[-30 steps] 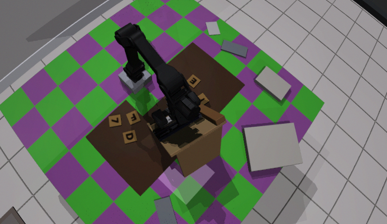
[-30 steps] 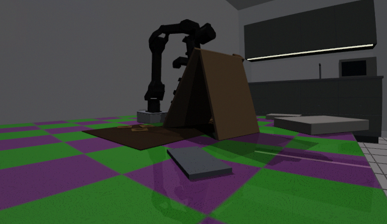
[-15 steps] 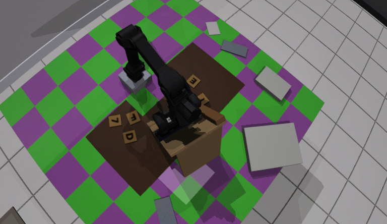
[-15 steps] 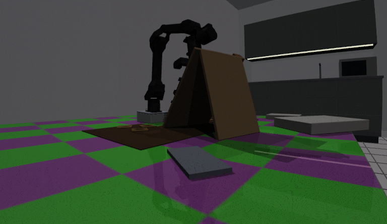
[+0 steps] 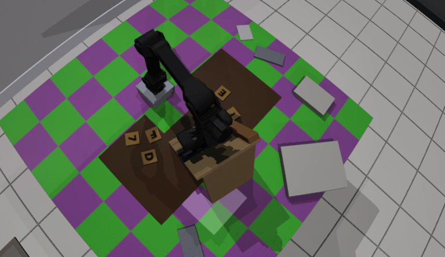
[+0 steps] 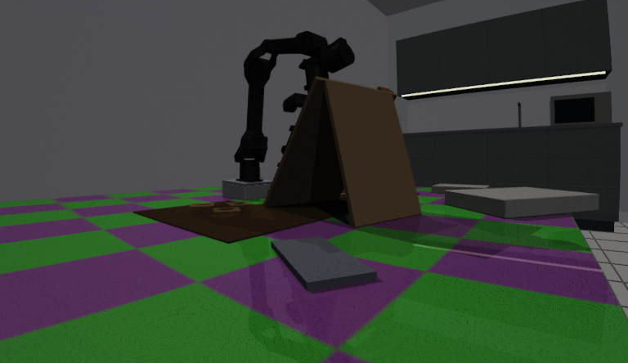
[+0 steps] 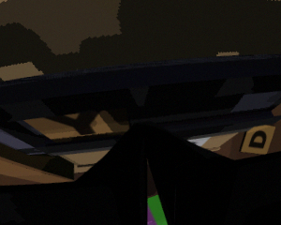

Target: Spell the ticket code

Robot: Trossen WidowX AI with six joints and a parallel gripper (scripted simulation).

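My gripper tip is 3 cm to the right of the letter tile, 2 cm short of it and 1 cm above it. The rest, counted from my gripper tip: brown mat (16 cm below, 14 cm behind, 5 cm to the left); pale card (61 cm to the left, 27 cm behind, 16 cm below); white ticket (9 cm below, 6 cm behind, 2 cm to the right).
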